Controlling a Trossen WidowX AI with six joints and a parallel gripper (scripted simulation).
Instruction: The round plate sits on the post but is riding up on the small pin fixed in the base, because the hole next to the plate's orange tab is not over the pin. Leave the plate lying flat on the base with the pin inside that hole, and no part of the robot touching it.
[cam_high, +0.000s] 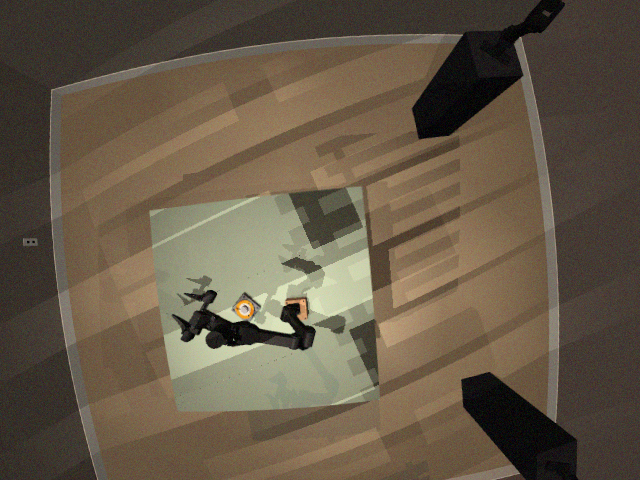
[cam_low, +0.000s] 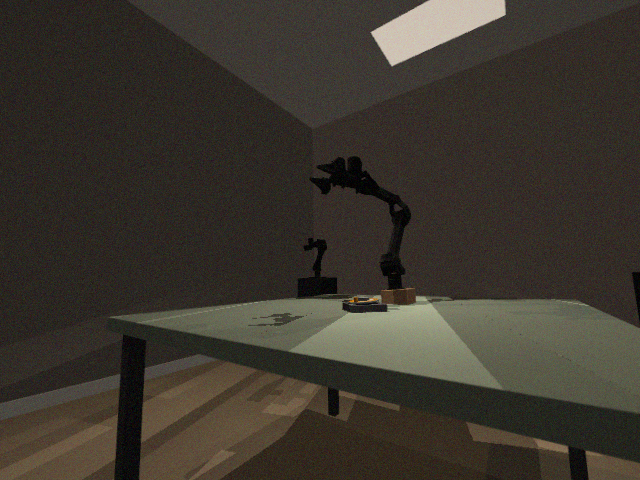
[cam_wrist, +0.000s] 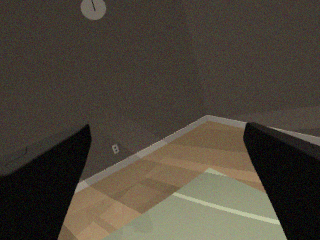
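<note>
My gripper tip is 2 cm past the orange round plate, 18 cm to the right of it and 50 cm above it. The rest, counted from my gripper tip: dark grey square base: 4 cm behind, 18 cm to the left, 51 cm below.
</note>
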